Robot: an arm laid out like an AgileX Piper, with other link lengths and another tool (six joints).
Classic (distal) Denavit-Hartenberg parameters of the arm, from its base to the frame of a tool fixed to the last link. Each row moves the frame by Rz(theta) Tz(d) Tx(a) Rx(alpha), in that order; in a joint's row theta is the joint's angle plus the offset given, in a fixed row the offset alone. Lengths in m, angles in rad.
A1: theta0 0, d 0.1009, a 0, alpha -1.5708
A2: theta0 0.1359, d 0, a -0.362, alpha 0
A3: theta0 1.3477, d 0, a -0.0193, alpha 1.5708
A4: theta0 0, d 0.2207, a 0, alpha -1.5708
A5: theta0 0, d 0, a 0, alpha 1.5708
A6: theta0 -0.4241, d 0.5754, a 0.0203, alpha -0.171
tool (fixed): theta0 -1.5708, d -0.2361, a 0, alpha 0
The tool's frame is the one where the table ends.
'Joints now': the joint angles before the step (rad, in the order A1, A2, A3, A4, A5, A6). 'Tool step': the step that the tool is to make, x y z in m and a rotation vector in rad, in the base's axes. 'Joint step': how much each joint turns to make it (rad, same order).
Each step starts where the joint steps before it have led.
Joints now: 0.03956 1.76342 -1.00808 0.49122 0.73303 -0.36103
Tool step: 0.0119 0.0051 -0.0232 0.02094 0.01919 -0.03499
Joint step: 0.00006 0.07530 -0.00012 0.05963 -0.05556 -0.02676
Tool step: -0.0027 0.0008 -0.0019 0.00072 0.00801 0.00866
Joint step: -0.00013 0.00379 0.00119 0.00040 0.00630 -0.00721
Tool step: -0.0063 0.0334 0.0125 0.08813 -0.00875 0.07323
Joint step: -0.00004 -0.01261 0.00023 0.12169 0.06535 -0.14110
